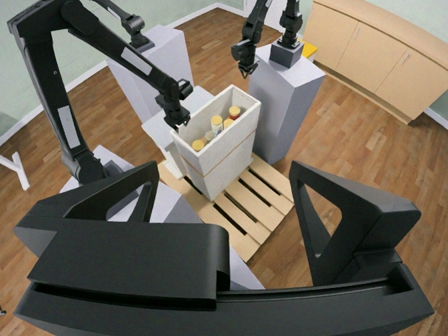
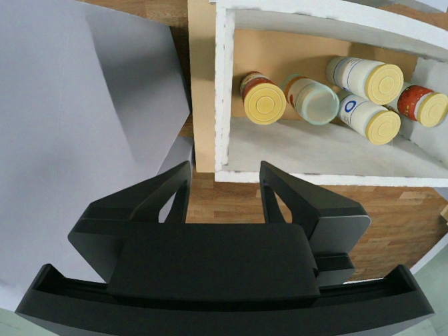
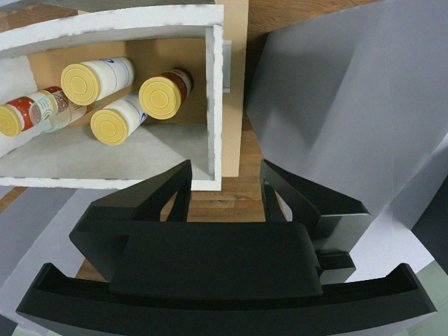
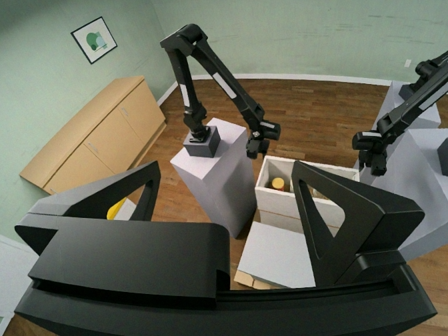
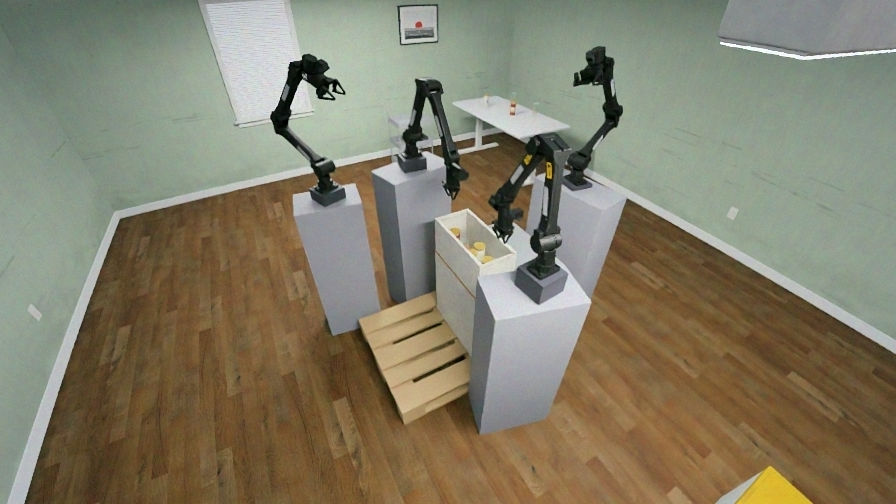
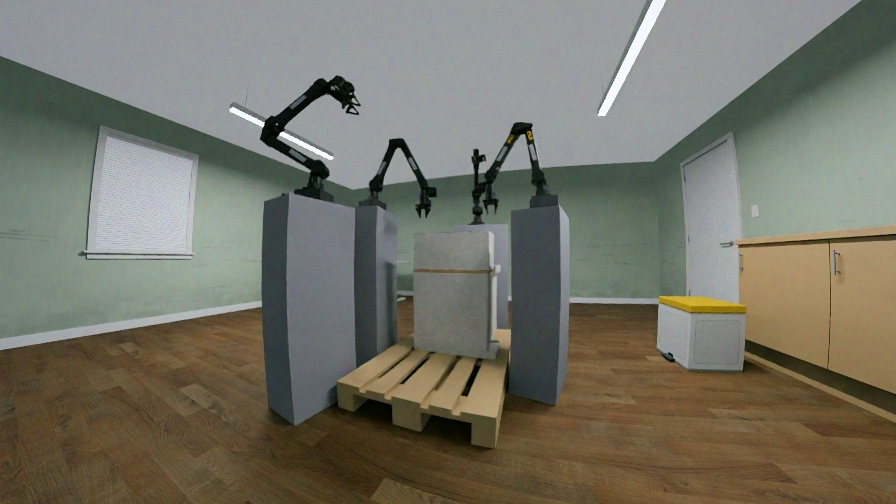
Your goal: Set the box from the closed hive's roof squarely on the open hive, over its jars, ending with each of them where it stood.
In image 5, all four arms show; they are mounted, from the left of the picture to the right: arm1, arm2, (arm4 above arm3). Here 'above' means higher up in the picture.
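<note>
The white open-topped box (image 1: 230, 142) (image 4: 275, 202) (image 5: 452, 255) (image 6: 452, 250) sits level on the open hive (image 1: 230, 175) (image 6: 451, 313), edges in line, with a thin brown seam between. Several upright jars (image 1: 216, 122) (image 2: 265, 102) (image 3: 160, 97) (image 5: 479, 248) stand inside. The closed hive's flat top (image 4: 277, 255) lies beside it. Arm2's gripper (image 2: 226, 167) (image 5: 452, 194) and arm3's gripper (image 3: 226, 167) (image 5: 503, 236) are open above opposite ends of the box, apart from it. Arm1's gripper (image 1: 224, 167) (image 5: 335, 90) and arm4's gripper (image 4: 226, 167) (image 5: 576, 78) are open, high and away.
The hives stand on a wooden pallet (image 5: 401, 313) (image 6: 438, 382) between grey pedestals (image 5: 338, 263) (image 5: 410, 244) (image 5: 532, 357) (image 5: 582, 238). A yellow-lidded crate (image 6: 701, 304) stands near the cabinet (image 1: 380, 50). A white table (image 5: 538, 125) stands at the back.
</note>
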